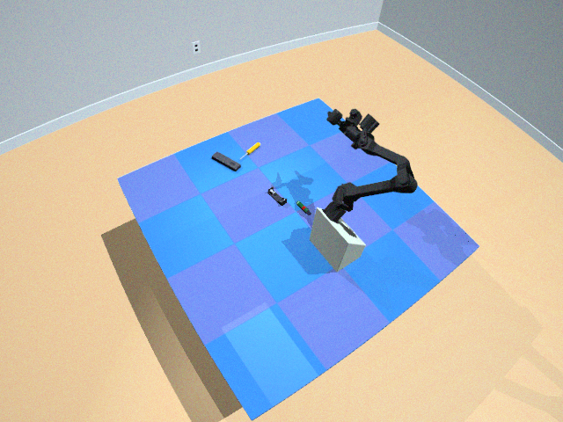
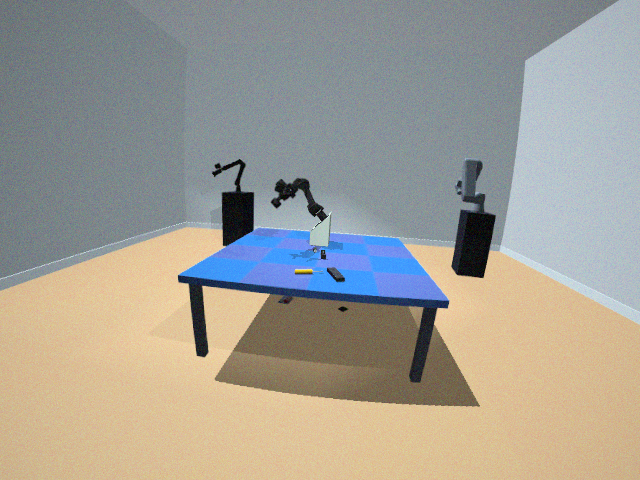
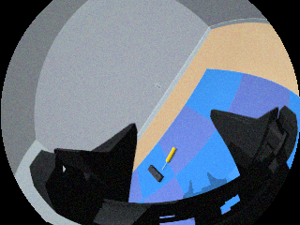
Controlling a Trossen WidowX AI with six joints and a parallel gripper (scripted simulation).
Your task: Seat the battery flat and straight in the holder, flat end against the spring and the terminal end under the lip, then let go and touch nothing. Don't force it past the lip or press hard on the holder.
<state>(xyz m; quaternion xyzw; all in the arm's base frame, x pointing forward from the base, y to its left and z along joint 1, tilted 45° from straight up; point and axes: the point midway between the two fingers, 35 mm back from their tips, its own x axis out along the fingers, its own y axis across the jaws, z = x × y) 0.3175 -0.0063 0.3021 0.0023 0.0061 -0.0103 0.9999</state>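
The battery lies 340 mm below my gripper tip, 210 mm to the left of it and 180 mm behind it. From my gripper tip the other things lie so: black remote: 430 mm to the left, 340 mm below, 240 mm ahead; yellow-handled screwdriver: 340 mm below, 300 mm to the left, 250 mm ahead.
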